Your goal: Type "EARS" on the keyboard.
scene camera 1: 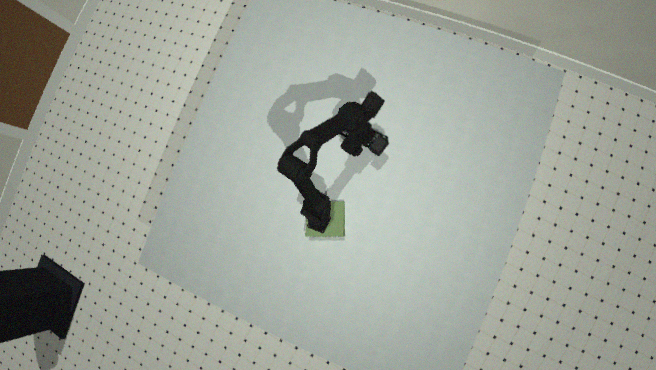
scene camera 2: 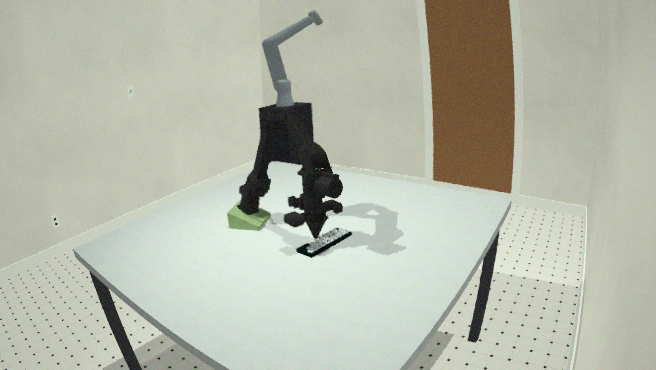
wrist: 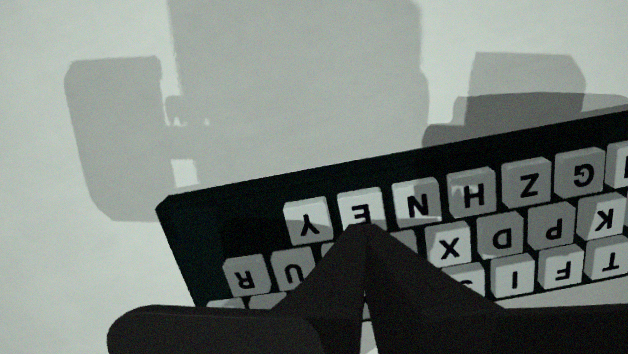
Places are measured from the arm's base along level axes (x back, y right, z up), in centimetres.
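Pixels of known places: gripper, fingertip midpoint: (scene camera 1: 363,139) (scene camera 2: 315,238) (wrist: 361,237); arm's base, link origin: (scene camera 1: 319,222) (scene camera 2: 247,209).
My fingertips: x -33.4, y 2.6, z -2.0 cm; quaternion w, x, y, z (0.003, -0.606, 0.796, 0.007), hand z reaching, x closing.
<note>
Ahead of a thing's pixels: the offset from my fingertips to its top centre. Level surfaces: height alone.
The keyboard {dz -0.8, dx -1.7, dy -2.4 cm} (scene camera 2: 330,241) (wrist: 187,230) is a black slab with pale letter keys, upside down in the wrist view. My gripper (scene camera 2: 316,237) (wrist: 361,237) is shut and empty, pointing down at the keyboard. In the wrist view its fingertips overlap the near edge of the E key {dz -0.8, dx +0.3, dy -0.2 cm} (wrist: 361,205); I cannot tell whether they touch it. The R key {dz -0.8, dx -1.2, dy +4.6 cm} (wrist: 246,277) is to the left. The S key {dz -0.8, dx -3.7, dy -3.2 cm} (wrist: 466,281) is partly hidden behind the right finger. The A key does not show in the wrist view. I cannot make out the keyboard in scene camera 1.
My arm (scene camera 1: 325,127) stands on a green block (scene camera 1: 338,220) (scene camera 2: 245,221) on the pale table {dz -2.5 cm} (scene camera 1: 425,250) (scene camera 2: 280,300). A black pedestal (scene camera 1: 37,302) (scene camera 2: 286,132) with a grey arm (scene camera 2: 275,62) stands beyond the table. The Y key {dz -0.8, dx +0.5, dy +1.7 cm} (wrist: 308,220) and N key {dz -0.8, dx +0.2, dy -2.0 cm} (wrist: 416,202) flank E.
</note>
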